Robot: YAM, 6 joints.
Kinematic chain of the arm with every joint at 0, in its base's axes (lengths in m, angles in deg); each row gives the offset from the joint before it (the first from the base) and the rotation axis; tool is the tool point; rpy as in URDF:
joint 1: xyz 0 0 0.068 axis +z
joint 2: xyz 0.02 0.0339 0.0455 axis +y
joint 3: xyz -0.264 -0.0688 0 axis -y
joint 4: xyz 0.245 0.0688 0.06 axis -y
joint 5: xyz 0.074 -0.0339 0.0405 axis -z
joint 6: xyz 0.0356 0 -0.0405 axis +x
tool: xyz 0 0 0 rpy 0 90 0
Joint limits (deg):
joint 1: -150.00..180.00
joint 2: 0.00..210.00
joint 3: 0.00..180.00
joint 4: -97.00..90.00
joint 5: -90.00..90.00
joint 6: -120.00..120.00
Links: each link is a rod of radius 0.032 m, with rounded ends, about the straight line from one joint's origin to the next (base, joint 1, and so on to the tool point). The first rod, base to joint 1, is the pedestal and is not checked.
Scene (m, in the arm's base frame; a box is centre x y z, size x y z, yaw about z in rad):
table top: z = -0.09
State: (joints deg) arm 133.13 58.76 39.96 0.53 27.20 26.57
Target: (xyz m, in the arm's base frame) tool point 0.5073 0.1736 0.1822
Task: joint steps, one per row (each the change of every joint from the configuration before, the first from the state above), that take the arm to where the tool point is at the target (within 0.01 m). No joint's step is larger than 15 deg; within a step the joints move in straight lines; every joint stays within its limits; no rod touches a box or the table.
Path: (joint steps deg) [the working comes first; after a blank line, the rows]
Joints at the target: 20.51 132.96 98.20 16.00 25.21 26.57
Straight joint move there: clear.

1: -14.08 9.27 7.28 1.93 -0.25 0.00
2: -14.07 9.28 7.28 1.94 -0.25 0.00
3: -14.08 9.27 7.28 1.93 -0.25 0.00
4: -14.08 9.28 7.28 1.93 -0.25 0.00
5: -14.08 9.27 7.28 1.94 -0.24 0.00
6: -14.07 9.28 7.28 1.93 -0.25 0.00
7: -14.08 9.27 7.28 1.93 -0.25 0.00
8: -14.08 9.28 7.28 1.94 -0.25 0.00

